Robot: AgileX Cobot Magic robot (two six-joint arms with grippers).
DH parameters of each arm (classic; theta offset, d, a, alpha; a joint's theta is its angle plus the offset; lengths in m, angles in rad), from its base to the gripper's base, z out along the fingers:
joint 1: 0 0.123 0 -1.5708
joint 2: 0.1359 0 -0.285 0
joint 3: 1.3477 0 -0.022 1.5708
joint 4: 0 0.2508 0 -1.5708
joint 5: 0 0 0.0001 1.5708
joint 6: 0 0.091 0 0
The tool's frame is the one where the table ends.
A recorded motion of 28 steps. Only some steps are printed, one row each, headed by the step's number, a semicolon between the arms.
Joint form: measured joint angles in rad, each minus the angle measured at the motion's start. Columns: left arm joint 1, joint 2, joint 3, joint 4, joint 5, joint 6; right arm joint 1, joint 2, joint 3, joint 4, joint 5, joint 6.
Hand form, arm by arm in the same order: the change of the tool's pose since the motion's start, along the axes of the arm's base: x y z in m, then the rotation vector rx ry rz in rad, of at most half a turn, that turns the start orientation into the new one. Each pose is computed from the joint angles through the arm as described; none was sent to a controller.
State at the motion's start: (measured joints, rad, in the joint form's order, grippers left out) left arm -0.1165 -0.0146 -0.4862 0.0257 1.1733 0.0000; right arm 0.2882 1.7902 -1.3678 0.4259 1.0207 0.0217
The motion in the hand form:
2: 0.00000 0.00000 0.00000 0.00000 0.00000 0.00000; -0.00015 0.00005 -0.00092 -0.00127 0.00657 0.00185
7: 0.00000 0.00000 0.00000 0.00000 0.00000 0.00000; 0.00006 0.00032 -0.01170 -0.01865 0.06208 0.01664
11: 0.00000 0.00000 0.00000 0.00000 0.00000 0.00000; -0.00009 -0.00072 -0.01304 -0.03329 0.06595 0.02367
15: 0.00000 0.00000 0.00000 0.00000 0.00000 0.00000; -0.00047 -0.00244 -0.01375 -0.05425 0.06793 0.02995
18: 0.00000 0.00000 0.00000 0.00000 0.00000 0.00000; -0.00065 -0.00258 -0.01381 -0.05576 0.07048 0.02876
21: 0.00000 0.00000 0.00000 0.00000 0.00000 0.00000; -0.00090 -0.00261 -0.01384 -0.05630 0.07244 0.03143
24: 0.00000 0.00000 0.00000 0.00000 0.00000 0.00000; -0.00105 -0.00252 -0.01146 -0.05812 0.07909 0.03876
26: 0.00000 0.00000 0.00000 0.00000 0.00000 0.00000; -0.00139 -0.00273 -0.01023 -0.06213 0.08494 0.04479
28: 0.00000 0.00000 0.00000 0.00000 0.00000 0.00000; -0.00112 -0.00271 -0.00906 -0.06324 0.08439 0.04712
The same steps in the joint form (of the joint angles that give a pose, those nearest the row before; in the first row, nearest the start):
2: 0.0000 0.0000 0.0000 0.0000 0.0000 0.0000; 0.0000 0.0023 0.0000 0.0000 0.0048 0.0000
7: 0.0000 0.0000 0.0000 0.0000 0.0000 0.0000; 0.0000 0.0303 0.0000 -0.0059 0.0379 0.0000
11: 0.0000 0.0000 0.0000 0.0000 0.0000 0.0000; 0.0000 0.0326 0.0000 -0.0205 0.0438 0.0000
15: 0.0000 0.0000 0.0000 0.0000 0.0000 0.0000; 0.0000 0.0326 0.0000 -0.0430 0.0507 0.0039
18: 0.0000 0.0000 0.0000 0.0000 0.0000 0.0000; 0.0000 0.0326 0.0000 -0.0446 0.0528 0.0066
21: 0.0000 0.0000 0.0000 0.0000 0.0000 0.0000; 0.0000 0.0326 0.0000 -0.0446 0.0557 0.0048
24: 0.0000 0.0000 0.0000 0.0000 0.0000 0.0000; 0.0000 0.0326 -0.0102 -0.0468 0.0741 0.0048
26: 0.0000 0.0000 0.0000 0.0000 0.0000 0.0000; 0.0000 0.0326 -0.0158 -0.0508 0.0876 0.0048
28: 0.0000 0.0000 0.0000 0.0000 0.0000 0.0000; 0.0000 0.0326 -0.0207 -0.0527 0.0926 0.0049

